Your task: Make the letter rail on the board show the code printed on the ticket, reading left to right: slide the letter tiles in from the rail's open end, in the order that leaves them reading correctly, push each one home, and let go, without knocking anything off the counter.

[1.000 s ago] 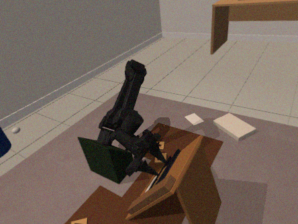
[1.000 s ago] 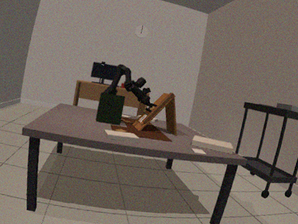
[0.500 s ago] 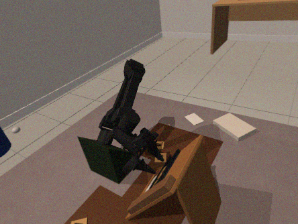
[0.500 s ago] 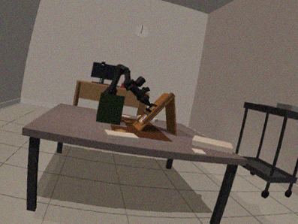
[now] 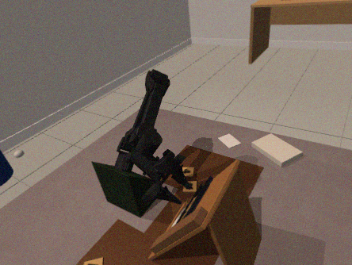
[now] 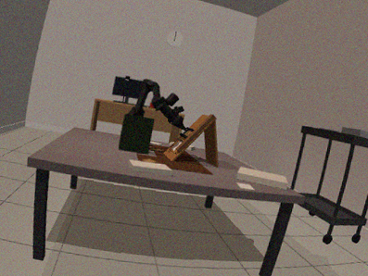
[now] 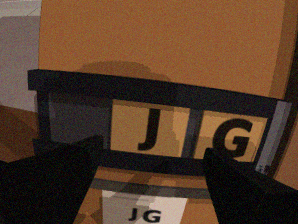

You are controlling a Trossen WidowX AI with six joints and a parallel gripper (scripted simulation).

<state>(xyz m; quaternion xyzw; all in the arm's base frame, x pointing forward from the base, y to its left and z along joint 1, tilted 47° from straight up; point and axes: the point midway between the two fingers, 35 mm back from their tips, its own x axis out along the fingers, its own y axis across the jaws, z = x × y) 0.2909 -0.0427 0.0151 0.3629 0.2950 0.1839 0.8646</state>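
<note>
My gripper tip is now 3 cm short of the tan letter tile, 6 cm to the left of it and 2 cm above it. The rest, counted from my gripper tip: white ticket 3 cm behind, 10 cm below; brown mat 11 cm behind, 3 cm to the left, 18 cm below.
</note>
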